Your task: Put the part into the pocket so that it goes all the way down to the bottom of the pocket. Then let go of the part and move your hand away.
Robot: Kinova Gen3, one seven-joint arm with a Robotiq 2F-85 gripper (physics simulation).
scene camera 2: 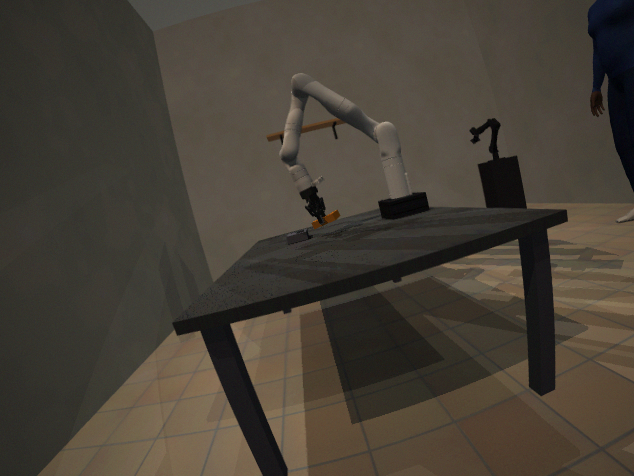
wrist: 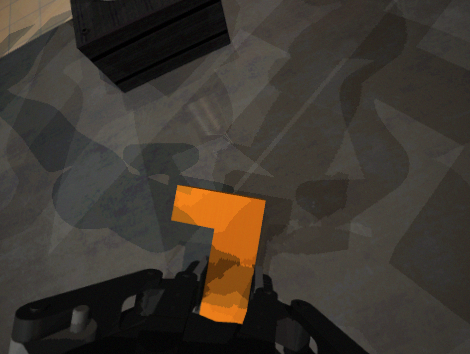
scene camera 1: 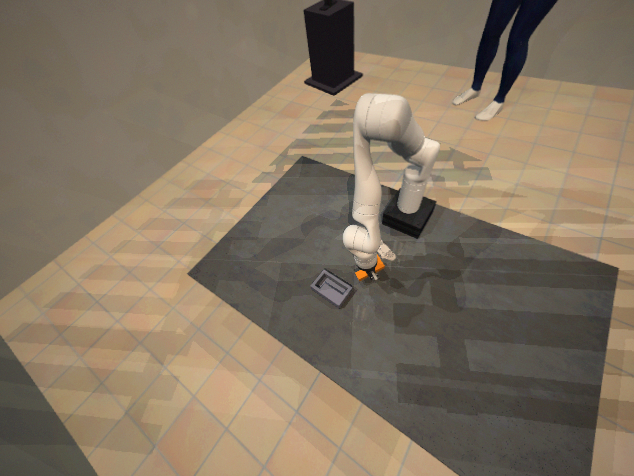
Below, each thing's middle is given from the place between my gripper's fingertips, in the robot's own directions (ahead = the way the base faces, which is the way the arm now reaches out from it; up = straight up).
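Scene:
The grey block with L-shaped pocket (scene camera 1: 328, 286) is 14 cm ahead of my hand, 7 cm to the right of it and 4 cm below it. As for the orange L-shaped part (wrist: 237, 219), that's 1 cm above my hand and 1 cm behind it.

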